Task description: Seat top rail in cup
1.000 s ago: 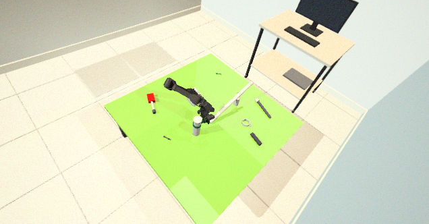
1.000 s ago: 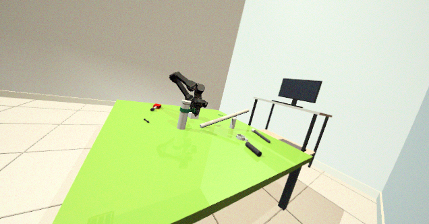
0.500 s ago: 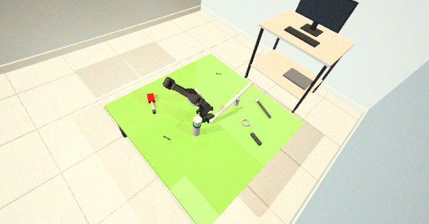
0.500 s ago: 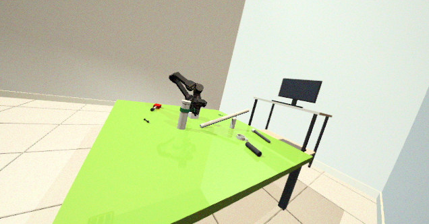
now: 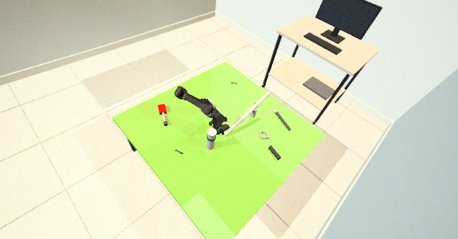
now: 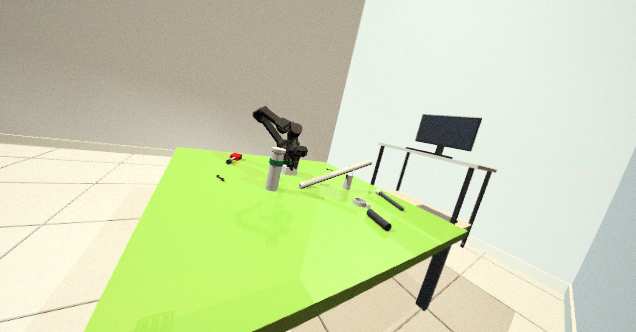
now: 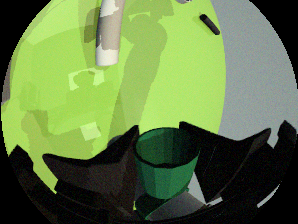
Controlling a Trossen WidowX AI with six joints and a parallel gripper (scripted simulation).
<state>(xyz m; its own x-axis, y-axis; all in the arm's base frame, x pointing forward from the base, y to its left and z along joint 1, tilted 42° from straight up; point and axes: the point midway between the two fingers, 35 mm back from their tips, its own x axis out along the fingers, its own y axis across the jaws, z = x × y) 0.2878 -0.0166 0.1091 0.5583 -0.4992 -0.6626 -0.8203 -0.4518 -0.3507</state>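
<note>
Now: gripper tip 30 mm to the left of the green rail-end cup, 30 mm below it and 10 mm past it. The rest, counted from my gripper tip: small dark screw (320 mm to the right, 100 mm below, 90 mm behind); then loop-cap post (410 mm to the left, 80 mm behind); then short black cylinder (320 mm ahead, 310 mm to the left, 90 mm below).
</note>
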